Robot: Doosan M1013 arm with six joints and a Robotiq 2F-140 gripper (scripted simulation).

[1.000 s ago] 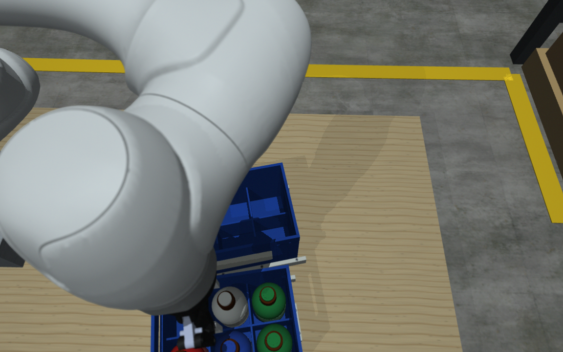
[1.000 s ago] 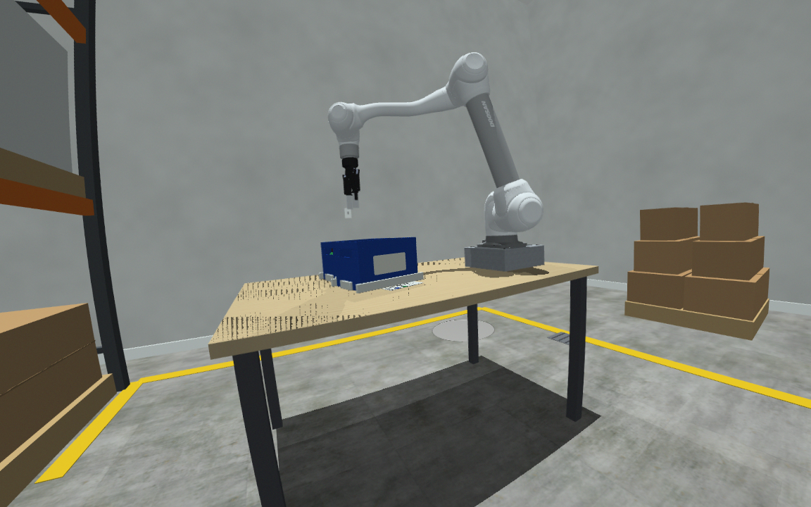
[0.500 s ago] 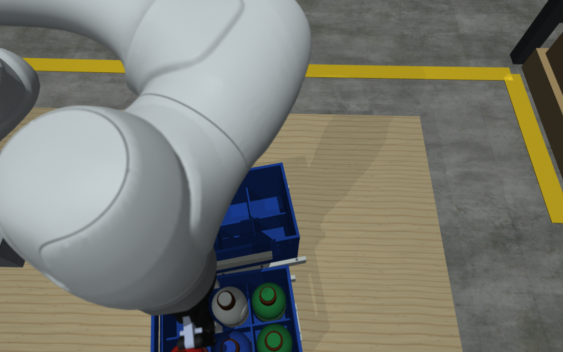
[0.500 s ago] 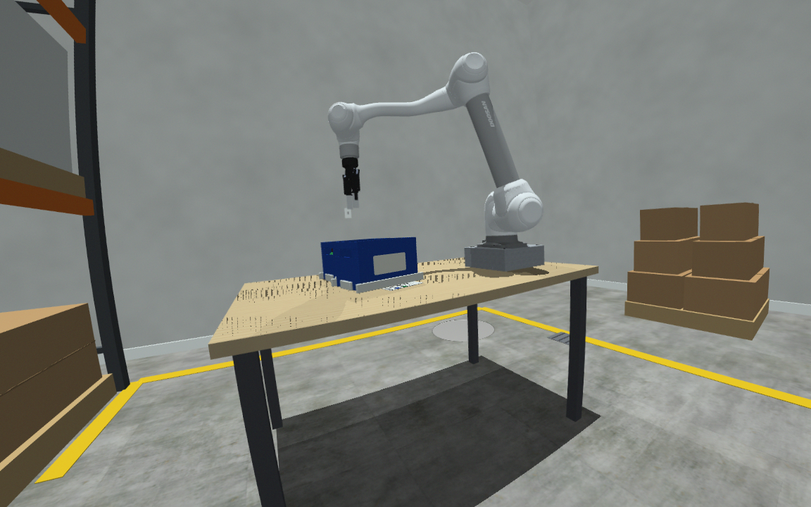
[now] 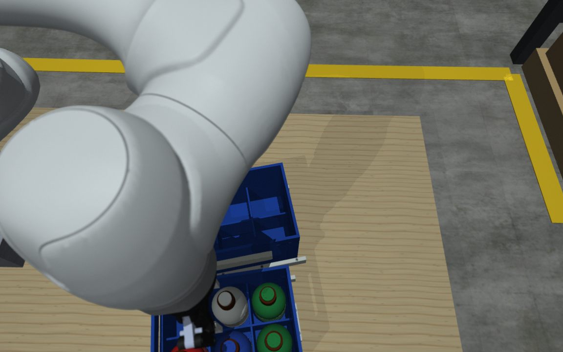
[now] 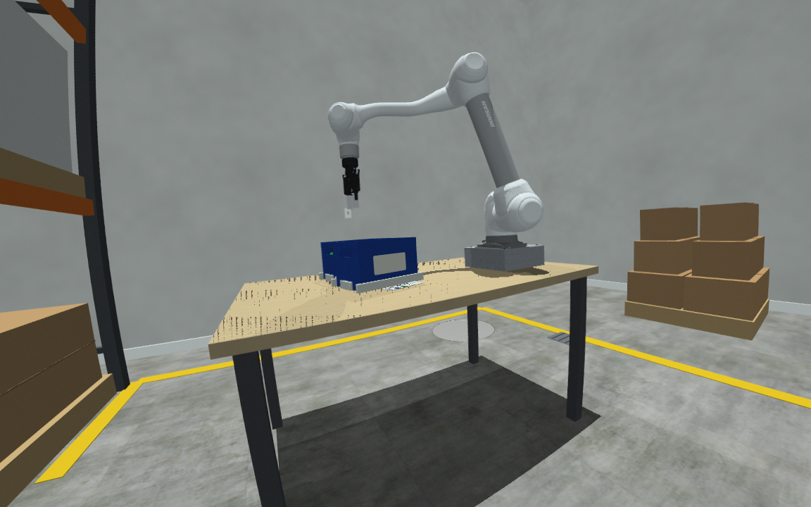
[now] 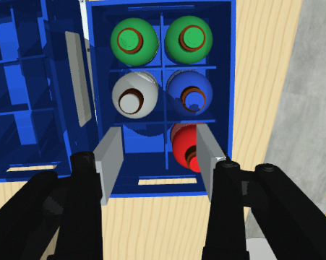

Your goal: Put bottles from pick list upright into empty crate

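Right now the blue bottle is 1 cm ahead of my hand, 4 cm to the right of it and 27 cm below it. Round my hand: pick list: 7 cm behind, 36 cm to the left, 35 cm below; white bottle: 1 cm behind, 4 cm to the left, 27 cm below; red bottle: 8 cm behind, 7 cm to the right, 27 cm below.
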